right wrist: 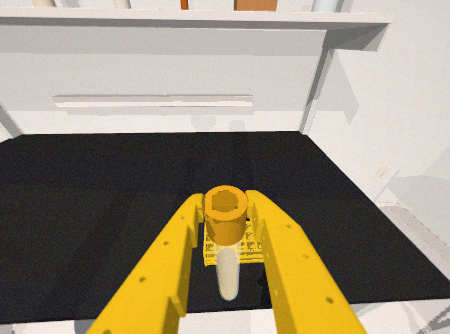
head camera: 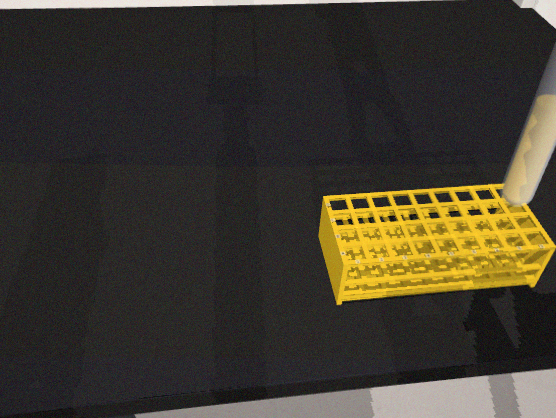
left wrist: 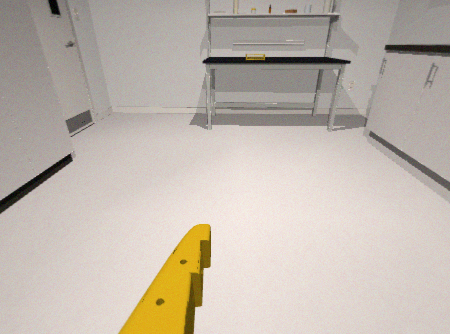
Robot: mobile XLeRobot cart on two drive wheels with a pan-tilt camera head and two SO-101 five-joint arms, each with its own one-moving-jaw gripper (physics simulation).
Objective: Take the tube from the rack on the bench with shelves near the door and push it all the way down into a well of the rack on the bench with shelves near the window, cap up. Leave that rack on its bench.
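Places are measured from the left arm's base along level axes (x ahead, y left, z up), in metres.
Where they show: left hand, tool point: [left wrist: 210,239]; right hand, tool point: [right wrist: 203,203].
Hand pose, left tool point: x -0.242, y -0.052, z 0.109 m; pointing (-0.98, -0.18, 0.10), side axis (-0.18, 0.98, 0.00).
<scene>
Things, the pixels of their top centre, and the offset from my left tool point. "*": a spot on its surface instead. Level surfaces: height alone.
- black bench, surface height: 0.122 m down
- tube's orange cap, top centre: [right wrist: 229,199] 0.491 m ahead, 0.235 m right, 0.222 m up
- pale-filled tube, surface spot: [head camera: 535,145] [right wrist: 220,281] * 0.485 m ahead, 0.231 m right, 0.151 m up
- shelf, surface height: 0.318 m up
A yellow rack [head camera: 327,245] [right wrist: 250,260] stands on the black bench [head camera: 150,250] [right wrist: 125,215], right of centre in the head view. My right gripper [right wrist: 225,200] is shut on the tube's orange cap [right wrist: 226,227], with a jaw on each side. The pale-filled tube [head camera: 535,145] [right wrist: 228,275] hangs from it, cap up and leaning in the head view. Its rounded bottom shows whole, drawn over the rack's back right corner; it is not down in a well. The right jaws are outside the head view. My left gripper [left wrist: 202,242] shows one notched jaw, swung fully open and empty, over the floor.
A shelf [right wrist: 200,19] with bottles and a brown box runs above the bench's back. In the left wrist view, a far bench [left wrist: 280,60] holds another yellow rack [left wrist: 255,59]; a door [left wrist: 65,65] is at left and a cabinet [left wrist: 410,95] at right.
</scene>
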